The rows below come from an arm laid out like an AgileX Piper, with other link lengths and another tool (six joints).
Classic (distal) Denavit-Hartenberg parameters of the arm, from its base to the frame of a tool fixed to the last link. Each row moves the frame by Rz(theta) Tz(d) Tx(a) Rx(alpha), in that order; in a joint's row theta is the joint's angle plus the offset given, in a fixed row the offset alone. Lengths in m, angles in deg.
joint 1: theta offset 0  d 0.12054  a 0  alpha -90
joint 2: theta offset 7.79  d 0  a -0.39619  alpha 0
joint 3: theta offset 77.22  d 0  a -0.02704  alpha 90
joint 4: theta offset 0  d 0.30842  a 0  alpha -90
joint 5: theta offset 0  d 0  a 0  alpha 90
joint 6: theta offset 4  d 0.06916  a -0.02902  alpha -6.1
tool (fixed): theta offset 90  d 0.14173  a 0  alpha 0
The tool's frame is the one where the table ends.
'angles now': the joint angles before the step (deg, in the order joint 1, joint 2, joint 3, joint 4, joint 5, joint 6). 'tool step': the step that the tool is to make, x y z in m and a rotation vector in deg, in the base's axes. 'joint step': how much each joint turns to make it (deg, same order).
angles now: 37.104, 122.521, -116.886, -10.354, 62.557, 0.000
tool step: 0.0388, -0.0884, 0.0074, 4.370, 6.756, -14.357
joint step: -9.047, 0.020, -2.961, 5.222, 6.941, 4.959
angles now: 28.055, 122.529, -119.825, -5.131, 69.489, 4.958
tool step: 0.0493, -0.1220, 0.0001, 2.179, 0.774, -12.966
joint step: -11.611, -0.002, -0.007, 1.706, 0.008, 1.549
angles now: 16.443, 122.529, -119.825, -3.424, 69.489, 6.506
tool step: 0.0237, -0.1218, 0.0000, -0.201, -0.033, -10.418
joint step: -10.532, -0.002, 0.002, -0.153, -0.001, -0.130
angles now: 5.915, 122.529, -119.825, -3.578, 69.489, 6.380
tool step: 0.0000, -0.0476, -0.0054, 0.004, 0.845, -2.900
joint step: -4.291, -0.184, 1.045, 0.624, -0.097, -1.479
